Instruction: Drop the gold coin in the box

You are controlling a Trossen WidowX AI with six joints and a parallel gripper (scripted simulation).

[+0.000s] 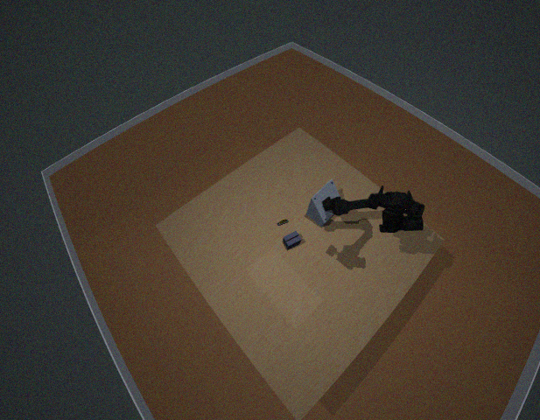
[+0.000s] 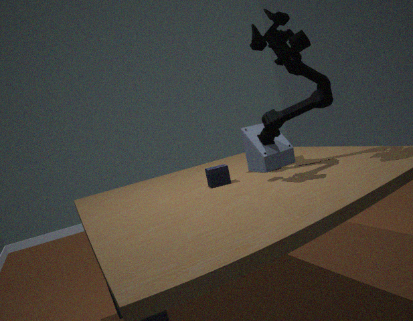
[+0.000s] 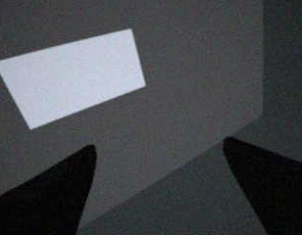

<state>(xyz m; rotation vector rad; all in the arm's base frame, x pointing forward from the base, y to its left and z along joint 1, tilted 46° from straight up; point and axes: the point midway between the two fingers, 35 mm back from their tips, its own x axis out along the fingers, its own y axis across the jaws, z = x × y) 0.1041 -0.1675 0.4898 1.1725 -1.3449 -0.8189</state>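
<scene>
Now: gripper tip 160 mm short of the gold coin, 340 mm to the left of it and 600 mm above it.
</scene>
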